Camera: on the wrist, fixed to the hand. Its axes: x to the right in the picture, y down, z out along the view.
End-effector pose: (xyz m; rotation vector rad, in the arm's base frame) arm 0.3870 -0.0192 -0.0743 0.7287 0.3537 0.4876
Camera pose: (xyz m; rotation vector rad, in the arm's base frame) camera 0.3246 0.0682 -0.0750 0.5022 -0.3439 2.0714
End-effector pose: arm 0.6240 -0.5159 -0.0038 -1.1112 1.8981 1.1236
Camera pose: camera 0.5503 -0.5640 0.0578 -0.4848 -2.0720 -1.7510
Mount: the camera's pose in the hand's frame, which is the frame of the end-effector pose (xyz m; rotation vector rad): -0.0048 0.0744 -0.0773 -0.3612 0.0977 1.6398
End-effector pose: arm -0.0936 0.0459 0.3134 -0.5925 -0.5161 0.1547
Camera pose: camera -0.0582 0.0676 0.2144 -1.2577 0.1672 1.5956
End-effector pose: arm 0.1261 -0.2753 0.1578 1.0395 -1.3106 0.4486
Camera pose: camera 0.1104 -0.1731 0.1869 -0.5759 -1.8328 1.3488
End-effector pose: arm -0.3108 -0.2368 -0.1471 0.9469 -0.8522 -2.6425
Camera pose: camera -0.2579 -0.3303 -0.1496 0.0567 -0.5999 -1.1958
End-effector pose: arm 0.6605 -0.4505 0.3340 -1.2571 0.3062 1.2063
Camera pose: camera 0.6296 -0.5298 0.2685 1.1950 -1.3111 -2.4593
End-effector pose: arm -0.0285 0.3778 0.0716 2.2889 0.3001 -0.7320
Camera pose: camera 0.0301 0.3771 0.1616 1.4743 -1.1817 0.2906
